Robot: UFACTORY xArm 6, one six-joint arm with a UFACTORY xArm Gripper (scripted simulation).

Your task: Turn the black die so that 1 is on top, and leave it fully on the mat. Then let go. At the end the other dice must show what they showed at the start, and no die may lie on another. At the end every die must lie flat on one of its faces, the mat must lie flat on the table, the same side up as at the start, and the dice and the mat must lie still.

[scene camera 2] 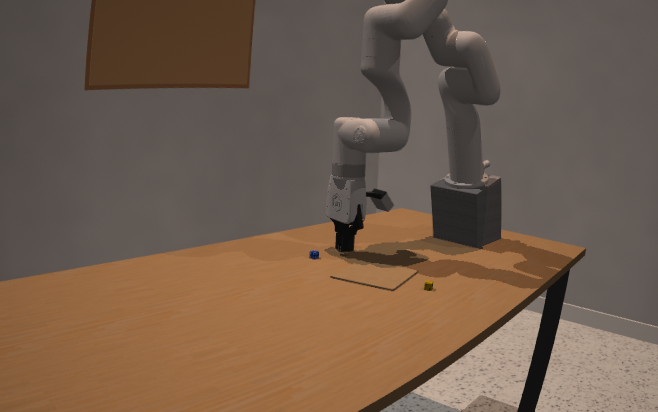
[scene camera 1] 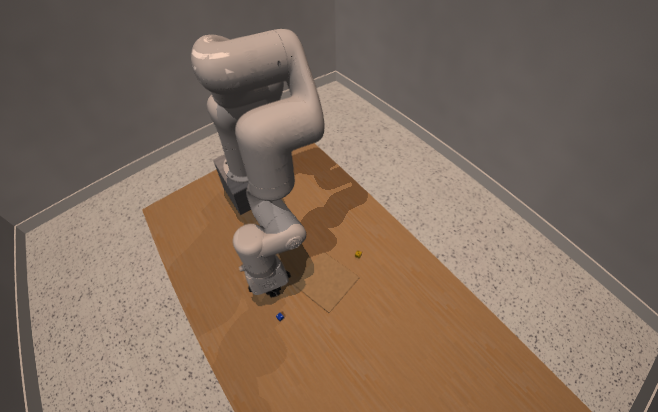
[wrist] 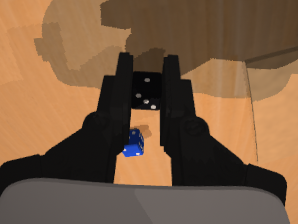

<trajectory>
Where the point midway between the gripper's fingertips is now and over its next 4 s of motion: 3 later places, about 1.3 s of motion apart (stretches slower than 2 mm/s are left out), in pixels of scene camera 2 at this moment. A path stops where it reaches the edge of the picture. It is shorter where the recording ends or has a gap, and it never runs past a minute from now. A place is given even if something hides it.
My gripper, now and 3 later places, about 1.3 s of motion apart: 344, 250; 346, 213; 343, 213; 339, 214
</trajectory>
